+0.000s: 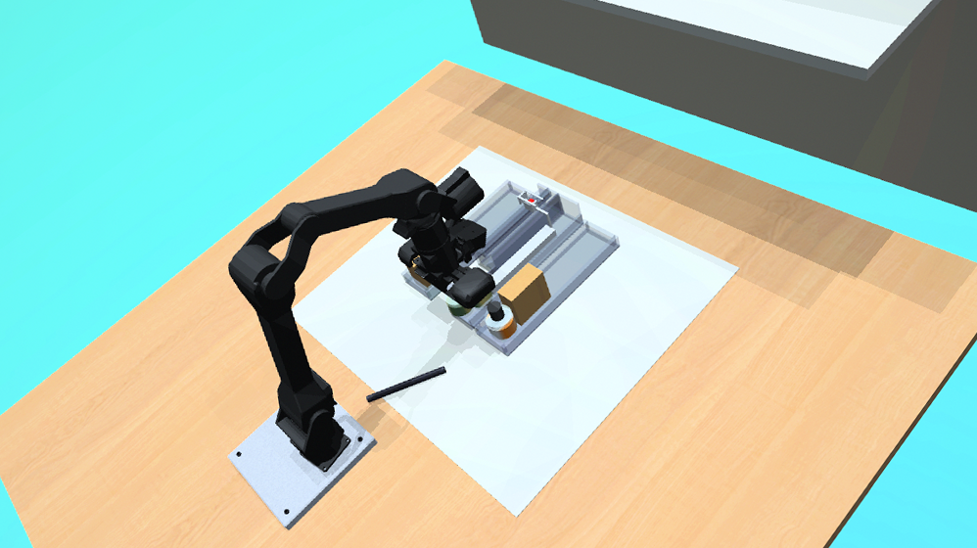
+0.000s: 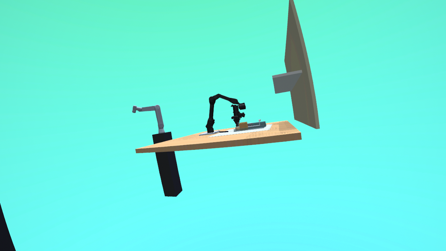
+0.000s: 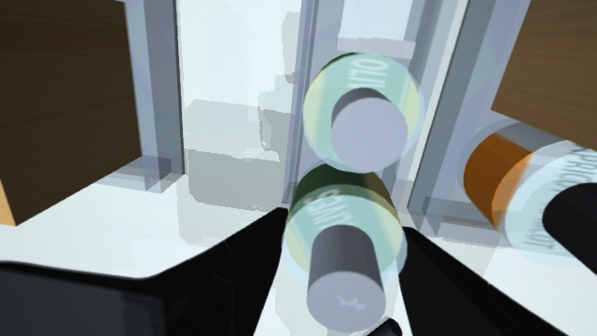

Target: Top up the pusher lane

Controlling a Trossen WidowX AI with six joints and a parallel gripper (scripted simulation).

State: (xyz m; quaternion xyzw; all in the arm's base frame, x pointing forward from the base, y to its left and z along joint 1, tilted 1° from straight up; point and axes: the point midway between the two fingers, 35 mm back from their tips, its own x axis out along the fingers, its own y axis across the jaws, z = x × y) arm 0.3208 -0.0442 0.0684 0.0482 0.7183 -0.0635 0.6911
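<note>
The apricot jar is 10 mm ahead of my gripper tip, 80 mm to the right of it and 10 mm below it. Also, from my gripper tip: black rod (160 mm behind, 10 mm to the left, 40 mm below); shelf (520 mm ahead, 80 mm to the right, 320 mm above); pale pusher plate (150 mm ahead, 10 mm to the left).
</note>
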